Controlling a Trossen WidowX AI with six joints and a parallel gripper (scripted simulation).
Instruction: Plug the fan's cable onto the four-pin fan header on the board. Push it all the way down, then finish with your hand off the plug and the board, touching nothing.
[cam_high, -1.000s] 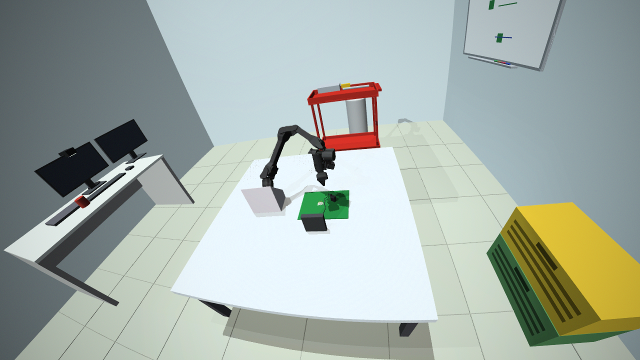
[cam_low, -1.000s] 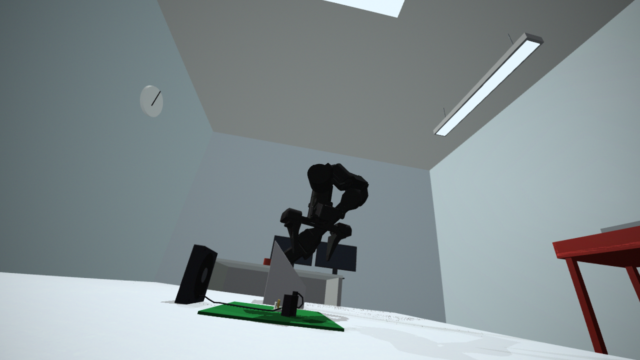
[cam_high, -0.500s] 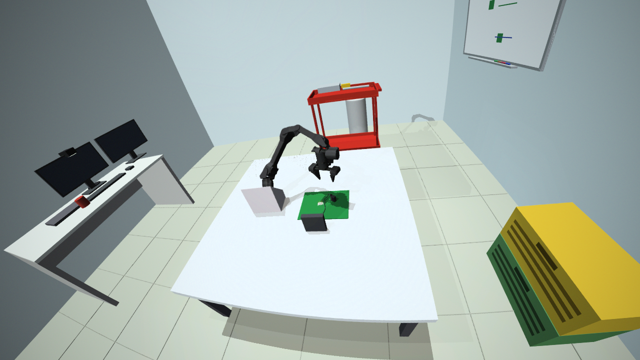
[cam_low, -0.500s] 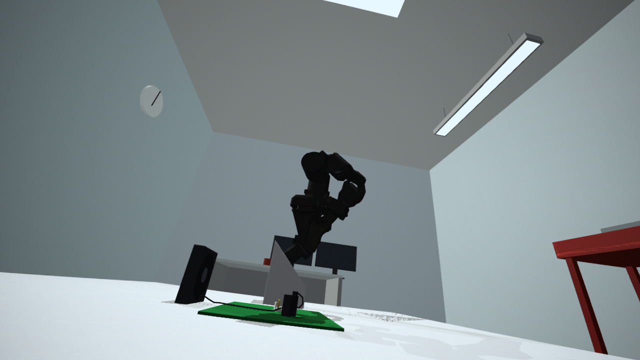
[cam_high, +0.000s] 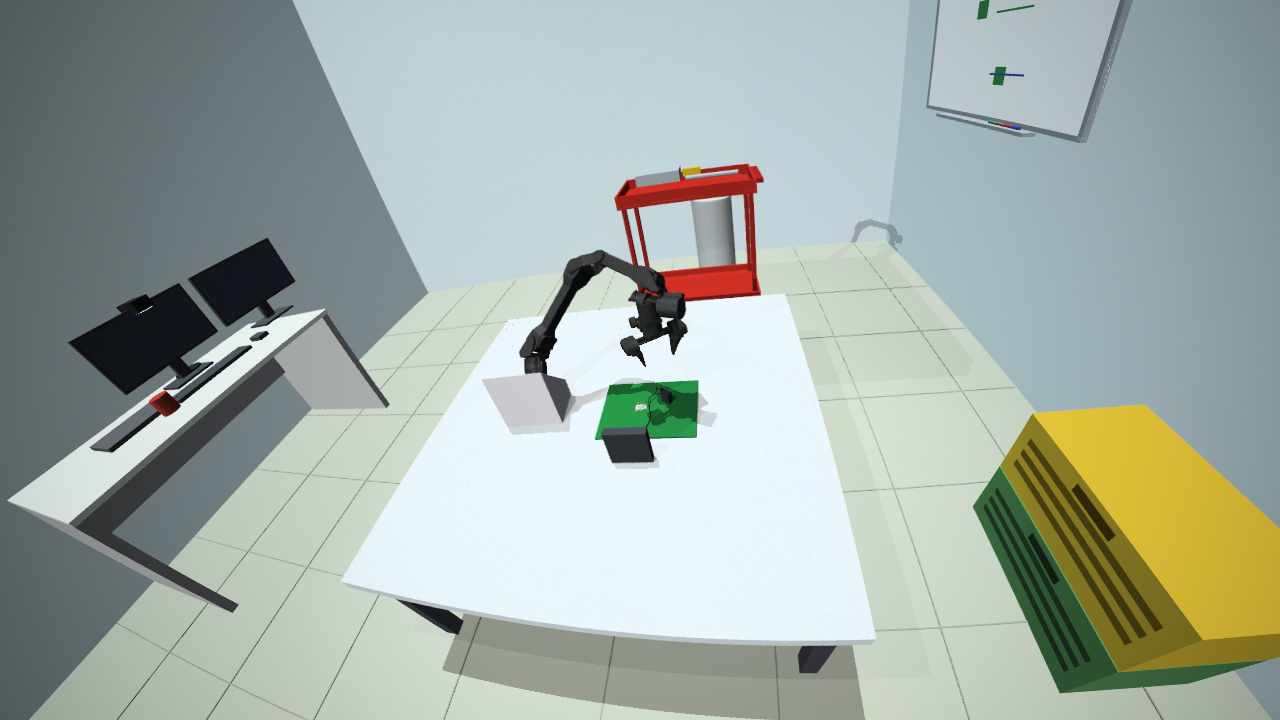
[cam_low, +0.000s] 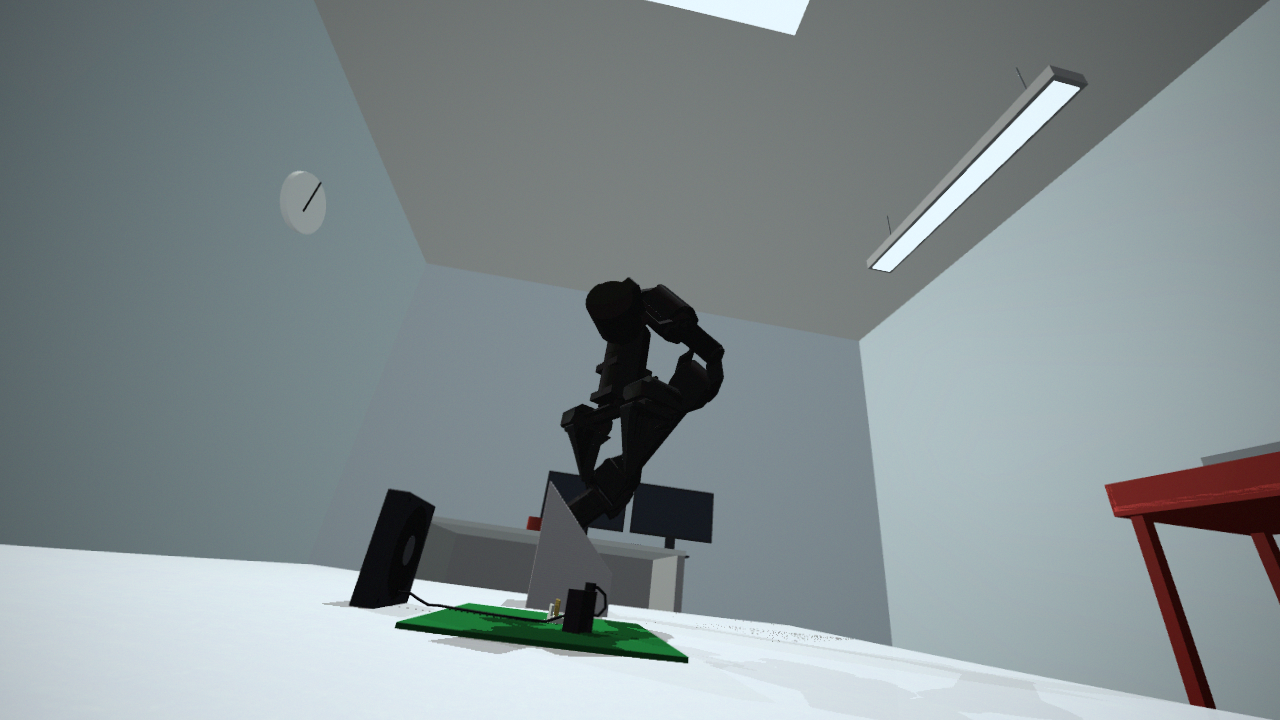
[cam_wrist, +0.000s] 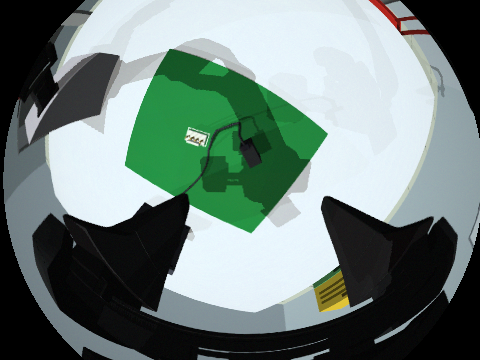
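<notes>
Right now my gripper tip is 14 cm above the black plug and 1 cm to the left of it. The rest, counted from my gripper tip: black fan (23 cm to the right, 10 cm below, 6 cm behind); green board (18 cm below, 5 cm behind, 4 cm to the right); four-pin header (16 cm below, 8 cm behind, 4 cm to the right).
</notes>
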